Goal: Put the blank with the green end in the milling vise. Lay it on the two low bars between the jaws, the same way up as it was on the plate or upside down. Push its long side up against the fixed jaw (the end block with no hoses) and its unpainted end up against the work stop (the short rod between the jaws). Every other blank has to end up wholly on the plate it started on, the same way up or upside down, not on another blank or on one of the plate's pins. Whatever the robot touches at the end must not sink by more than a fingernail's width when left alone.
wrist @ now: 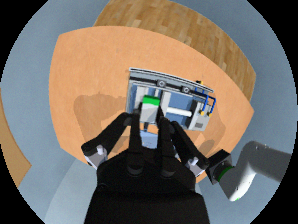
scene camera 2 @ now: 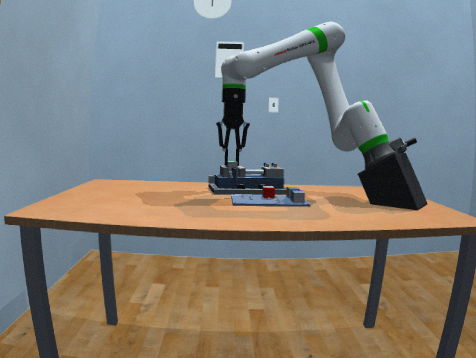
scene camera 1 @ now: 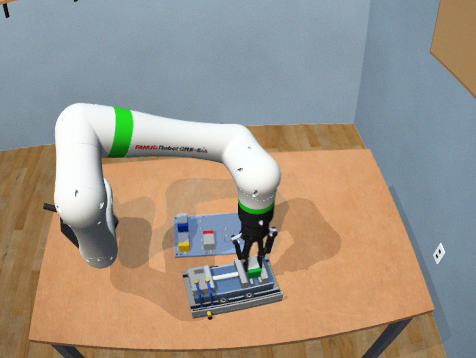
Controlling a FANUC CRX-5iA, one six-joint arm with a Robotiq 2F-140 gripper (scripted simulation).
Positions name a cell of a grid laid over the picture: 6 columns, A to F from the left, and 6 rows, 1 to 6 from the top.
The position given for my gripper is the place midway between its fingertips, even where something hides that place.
Note:
In view: my gripper (scene camera 1: D5).
My gripper also shows in the wrist view (wrist: D3) and in scene camera 2 (scene camera 2: C3).

